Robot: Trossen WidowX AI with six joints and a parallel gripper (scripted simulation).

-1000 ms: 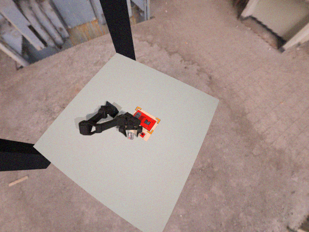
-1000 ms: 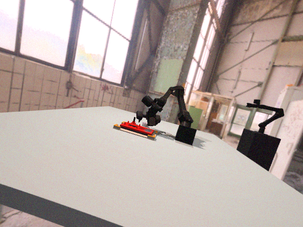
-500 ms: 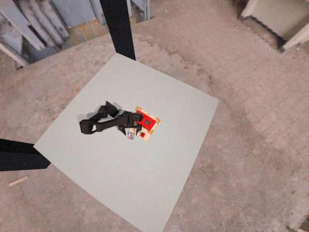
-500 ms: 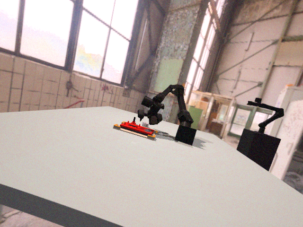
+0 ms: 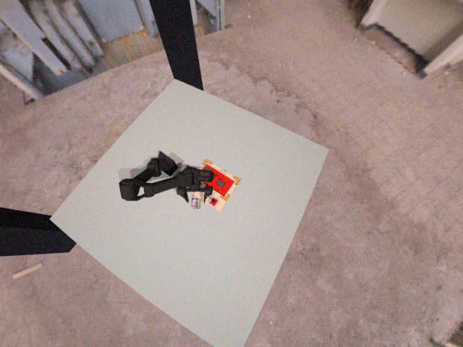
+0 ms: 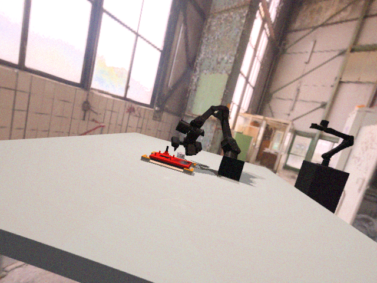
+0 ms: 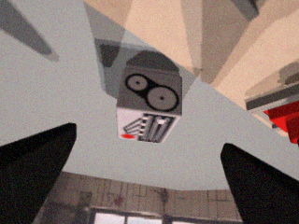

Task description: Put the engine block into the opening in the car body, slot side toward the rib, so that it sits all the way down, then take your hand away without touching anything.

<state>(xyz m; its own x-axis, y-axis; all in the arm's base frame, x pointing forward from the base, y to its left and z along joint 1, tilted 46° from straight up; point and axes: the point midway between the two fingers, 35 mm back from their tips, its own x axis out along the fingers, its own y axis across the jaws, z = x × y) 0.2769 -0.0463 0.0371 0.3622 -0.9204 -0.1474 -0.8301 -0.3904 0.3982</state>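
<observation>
Now: gripper tip 30 mm above the engine block.
</observation>
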